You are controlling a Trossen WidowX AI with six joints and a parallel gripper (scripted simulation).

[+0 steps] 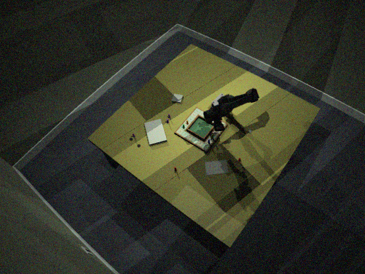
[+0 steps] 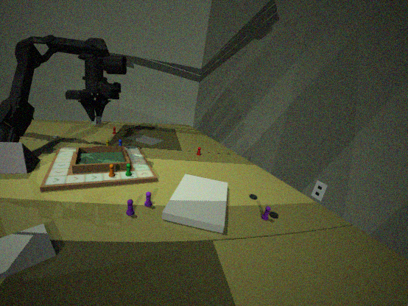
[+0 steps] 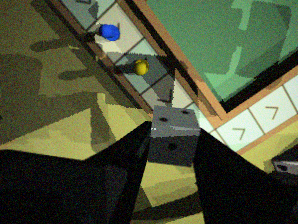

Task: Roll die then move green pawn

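Now: the green pawn 21 cm to the right of my gripper tip, 11 cm ahead of it and 9 cm below it. Also, from my gripper tip: die right at my gripper tip; then blue pawn 9 cm below, 8 cm ahead, 2 cm to the left; then yellow pawn 9 cm below, 4 cm ahead, 1 cm to the left.
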